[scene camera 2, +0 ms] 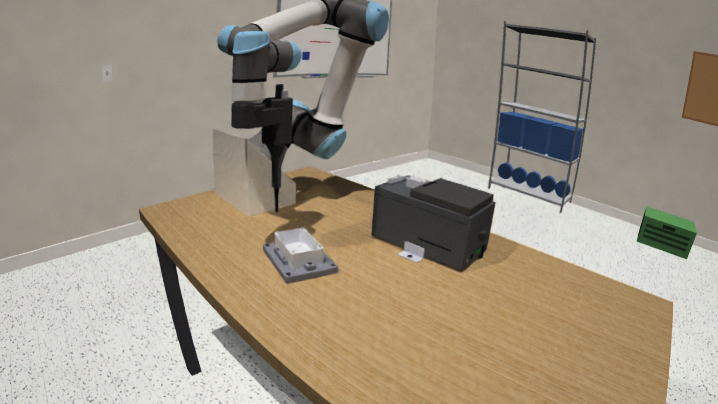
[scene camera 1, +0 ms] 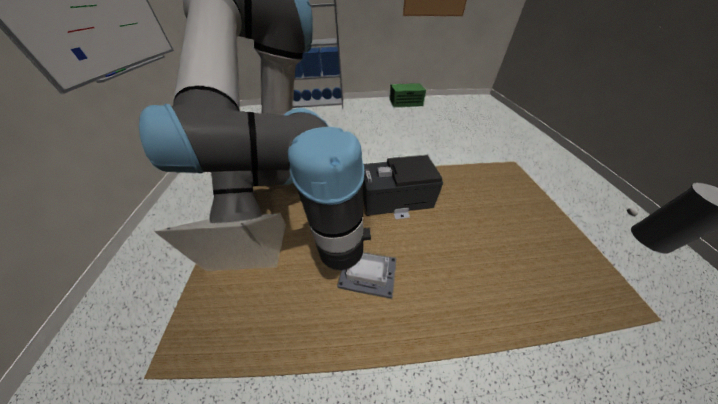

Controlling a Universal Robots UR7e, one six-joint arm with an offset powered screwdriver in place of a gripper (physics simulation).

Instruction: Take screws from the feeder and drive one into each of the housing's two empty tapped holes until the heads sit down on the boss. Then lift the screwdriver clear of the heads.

I see a dark grey fixture plate (scene camera 2: 324, 269).
